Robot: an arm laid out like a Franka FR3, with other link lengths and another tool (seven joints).
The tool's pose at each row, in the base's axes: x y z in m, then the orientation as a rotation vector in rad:
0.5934 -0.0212 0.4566 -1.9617 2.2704 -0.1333
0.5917 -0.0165 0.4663 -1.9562 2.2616 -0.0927
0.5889 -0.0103 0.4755 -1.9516 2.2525 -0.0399
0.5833 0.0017 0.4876 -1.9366 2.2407 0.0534
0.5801 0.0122 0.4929 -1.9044 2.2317 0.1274
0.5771 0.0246 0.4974 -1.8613 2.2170 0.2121
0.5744 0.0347 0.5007 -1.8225 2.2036 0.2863
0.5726 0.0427 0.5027 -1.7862 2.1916 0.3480
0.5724 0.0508 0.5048 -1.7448 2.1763 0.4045
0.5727 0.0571 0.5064 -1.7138 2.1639 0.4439
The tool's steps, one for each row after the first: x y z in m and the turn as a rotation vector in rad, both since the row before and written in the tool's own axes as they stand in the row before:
-0.0049 0.0008 -0.0097 -0.0126 -0.0264 0.0013
-0.0064 0.0023 -0.0092 -0.0193 -0.0313 0.0013
-0.0123 0.0058 -0.0117 -0.0349 -0.0547 0.0077
-0.0107 0.0043 -0.0041 -0.0203 -0.0517 0.0165
-0.0125 0.0047 -0.0022 -0.0207 -0.0638 0.0204
-0.0100 0.0043 -0.0008 -0.0195 -0.0557 0.0186
-0.0078 0.0033 0.0005 -0.0155 -0.0481 0.0174
-0.0081 0.0018 0.0010 -0.0102 -0.0504 0.0179
-0.0063 0.0011 0.0012 -0.0064 -0.0370 0.0129

